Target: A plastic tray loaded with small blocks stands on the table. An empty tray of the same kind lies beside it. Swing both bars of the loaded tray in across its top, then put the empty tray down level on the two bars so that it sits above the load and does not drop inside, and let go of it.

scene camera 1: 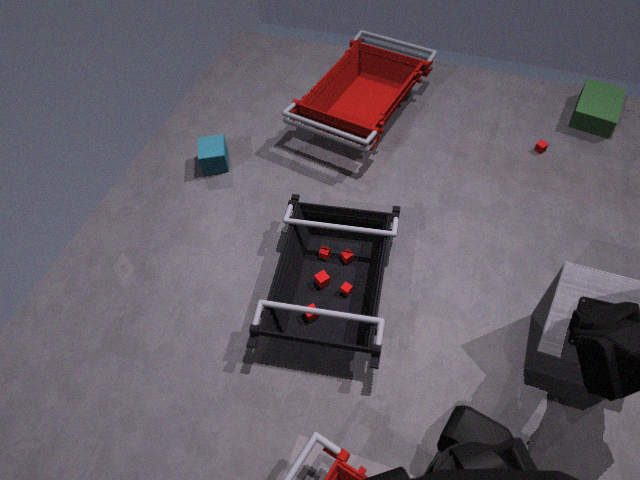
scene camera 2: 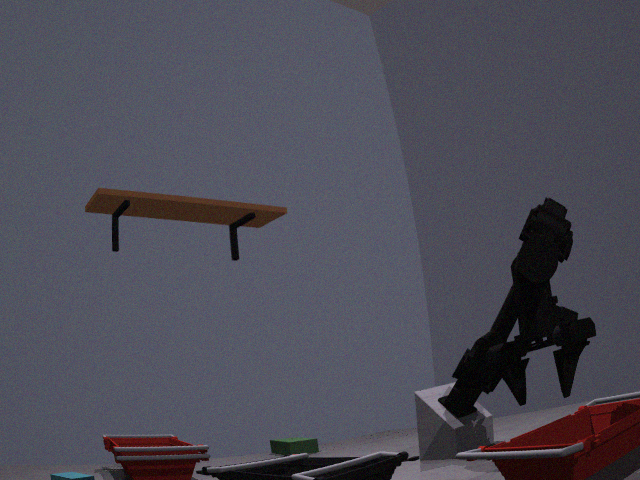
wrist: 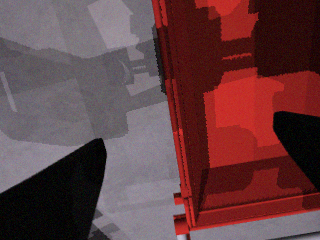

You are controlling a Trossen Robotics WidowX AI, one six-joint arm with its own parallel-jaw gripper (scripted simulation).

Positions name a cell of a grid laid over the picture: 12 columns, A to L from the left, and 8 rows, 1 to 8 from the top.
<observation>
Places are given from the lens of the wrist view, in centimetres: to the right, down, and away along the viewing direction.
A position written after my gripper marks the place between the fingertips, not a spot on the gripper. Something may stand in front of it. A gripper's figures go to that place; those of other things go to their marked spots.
my gripper (wrist: H5): 2, 1, 11
red tray (wrist: I3): 6, -4, 20
</observation>
